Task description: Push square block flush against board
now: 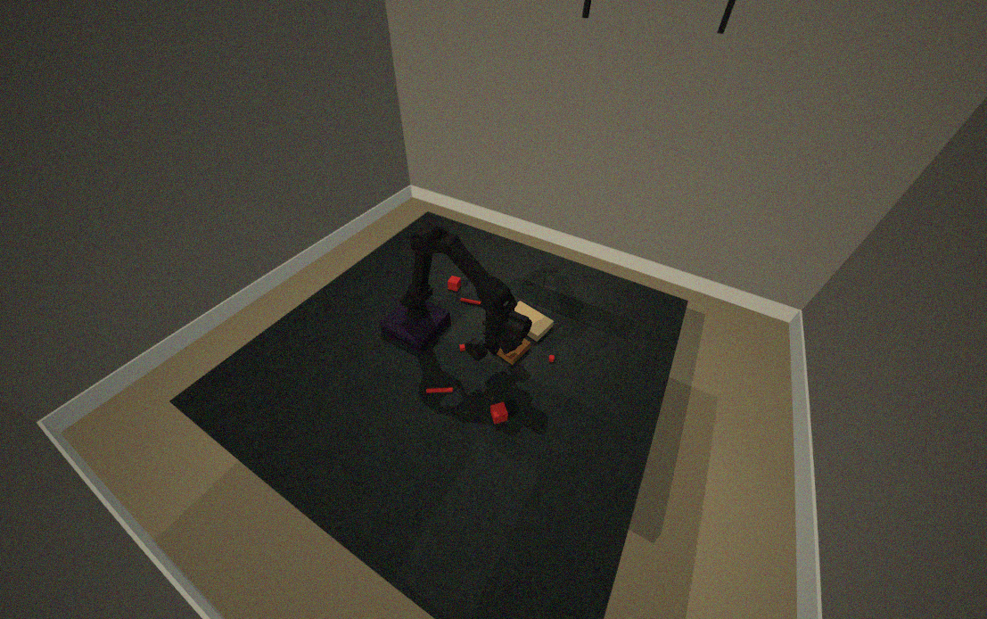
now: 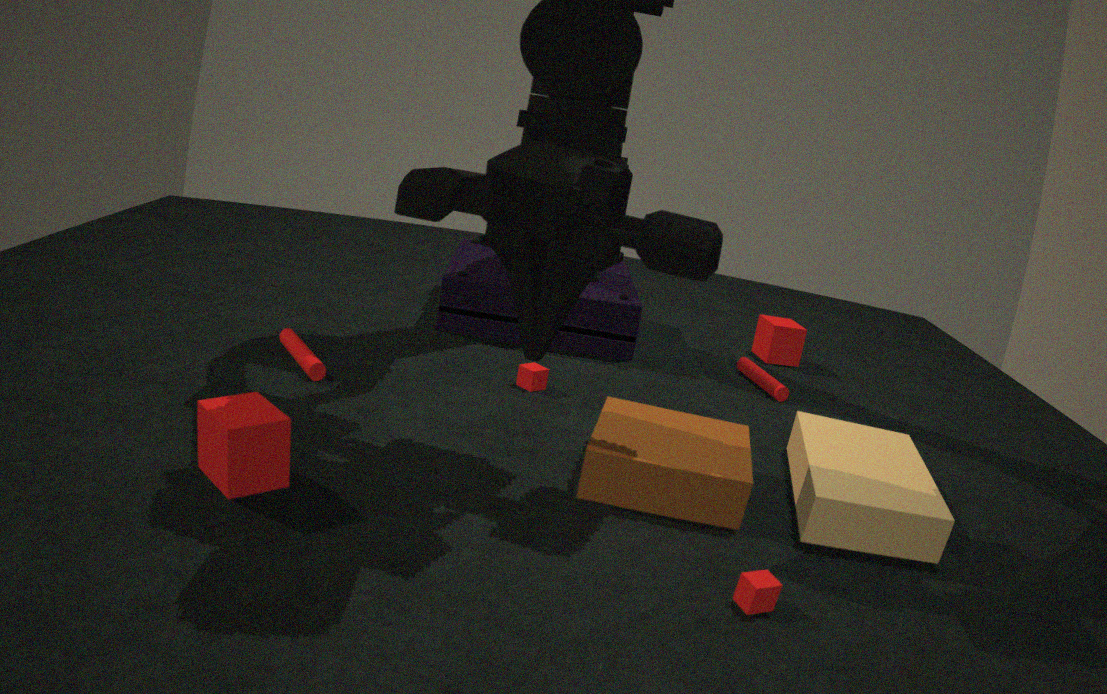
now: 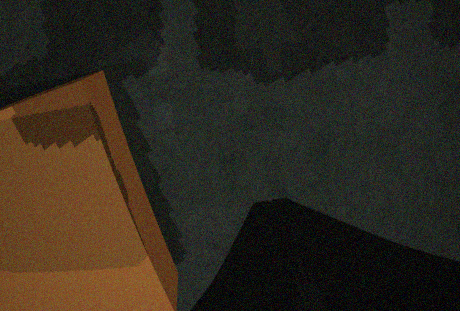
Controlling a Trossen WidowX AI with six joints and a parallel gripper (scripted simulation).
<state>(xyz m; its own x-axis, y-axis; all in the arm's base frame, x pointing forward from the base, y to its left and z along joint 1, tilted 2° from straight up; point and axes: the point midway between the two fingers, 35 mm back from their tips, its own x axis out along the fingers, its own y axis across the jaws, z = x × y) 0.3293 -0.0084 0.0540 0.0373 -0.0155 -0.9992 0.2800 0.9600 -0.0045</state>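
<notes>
My gripper tip is 1 cm short of the square block, 9 cm to the right of it and 5 cm above it. The rest, counted from my gripper tip: cream board: 23 cm to the left, 5 cm below.
</notes>
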